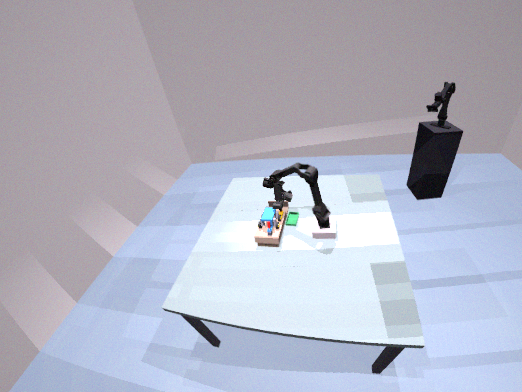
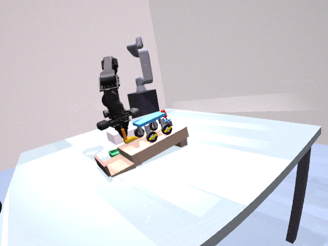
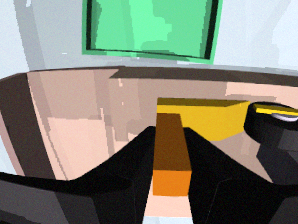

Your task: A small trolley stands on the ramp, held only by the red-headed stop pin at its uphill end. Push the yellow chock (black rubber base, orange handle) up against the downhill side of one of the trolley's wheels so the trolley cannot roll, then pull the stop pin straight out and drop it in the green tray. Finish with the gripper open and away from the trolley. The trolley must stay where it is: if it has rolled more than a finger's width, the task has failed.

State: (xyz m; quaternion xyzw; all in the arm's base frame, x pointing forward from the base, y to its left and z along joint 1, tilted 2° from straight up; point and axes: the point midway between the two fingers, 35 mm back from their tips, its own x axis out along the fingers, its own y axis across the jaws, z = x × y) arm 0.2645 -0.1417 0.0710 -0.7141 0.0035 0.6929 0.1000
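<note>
The yellow chock is 2 cm to the left of my gripper tip and 1 cm below it. From my gripper tip the other things lie so: blue-topped trolley: 7 cm ahead, 10 cm to the left, 2 cm above; wooden ramp: 7 cm ahead, 10 cm to the left, 5 cm below; green tray: 7 cm behind, 1 cm to the left, 10 cm below.
</note>
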